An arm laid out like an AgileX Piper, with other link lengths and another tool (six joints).
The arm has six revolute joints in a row. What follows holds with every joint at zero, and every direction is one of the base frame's. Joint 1 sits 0.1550 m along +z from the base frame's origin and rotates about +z. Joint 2 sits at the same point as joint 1 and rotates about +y. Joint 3 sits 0.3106 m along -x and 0.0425 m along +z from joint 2 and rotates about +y. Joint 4 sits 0.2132 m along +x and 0.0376 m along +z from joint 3 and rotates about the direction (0.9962, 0, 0.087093). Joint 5 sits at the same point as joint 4 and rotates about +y. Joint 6 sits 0.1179 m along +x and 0.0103 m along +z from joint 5 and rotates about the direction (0.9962, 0, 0.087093). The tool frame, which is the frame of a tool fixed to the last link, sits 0.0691 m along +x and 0.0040 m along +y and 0.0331 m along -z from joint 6; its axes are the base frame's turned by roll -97.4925, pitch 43.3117 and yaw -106.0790 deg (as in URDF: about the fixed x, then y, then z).
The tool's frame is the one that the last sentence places.
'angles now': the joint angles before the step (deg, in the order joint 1, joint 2, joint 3, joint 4, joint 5, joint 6). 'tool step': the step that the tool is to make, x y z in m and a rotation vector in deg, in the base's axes. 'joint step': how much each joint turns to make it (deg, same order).
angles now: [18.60 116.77 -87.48 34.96 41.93 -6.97]
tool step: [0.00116 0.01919 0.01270 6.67 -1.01 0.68]
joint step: [0.17 0.02 -0.01 10.03 -0.50 -6.39]
